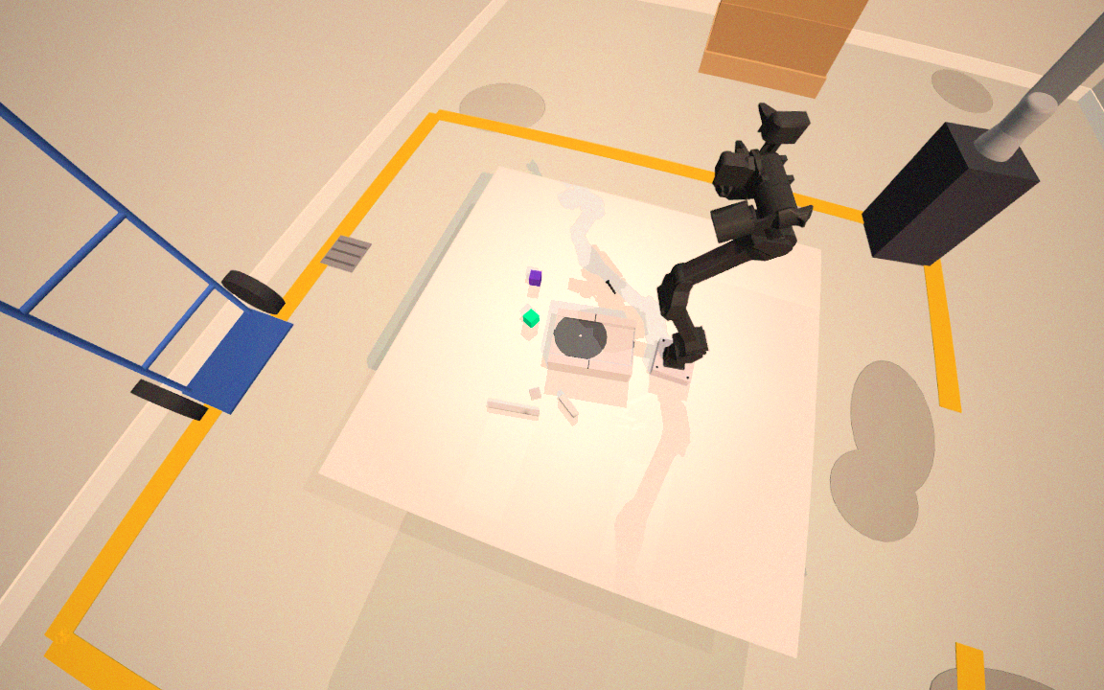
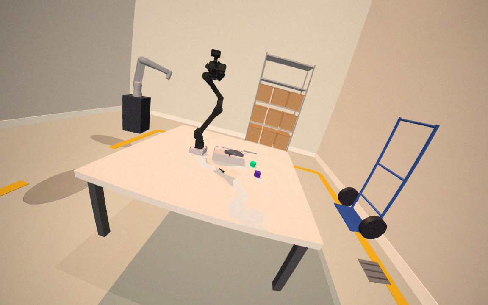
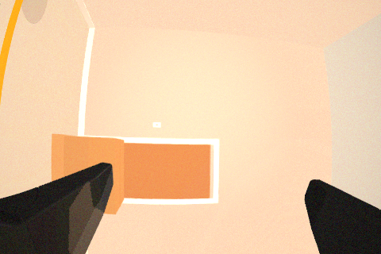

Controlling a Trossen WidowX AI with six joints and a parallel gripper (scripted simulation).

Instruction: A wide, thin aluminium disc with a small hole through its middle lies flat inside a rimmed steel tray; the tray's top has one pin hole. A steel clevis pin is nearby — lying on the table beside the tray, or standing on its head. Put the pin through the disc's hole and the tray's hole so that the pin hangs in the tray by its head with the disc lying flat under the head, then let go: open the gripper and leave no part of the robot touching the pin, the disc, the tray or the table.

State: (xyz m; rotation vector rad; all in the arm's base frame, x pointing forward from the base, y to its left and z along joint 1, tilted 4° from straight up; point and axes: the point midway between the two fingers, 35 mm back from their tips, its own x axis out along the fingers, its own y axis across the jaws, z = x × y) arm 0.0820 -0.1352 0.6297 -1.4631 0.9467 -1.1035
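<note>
My gripper tip is now 670 mm above the clevis pin, 170 mm short of it and 80 mm to the left of it. Round my gripper tip: pale rimmed tray (640 mm below, 200 mm ahead, 160 mm to the left); then aluminium disc (620 mm below, 240 mm ahead, 150 mm to the left); then green cube (660 mm below, 410 mm ahead, 100 mm to the left).
</note>
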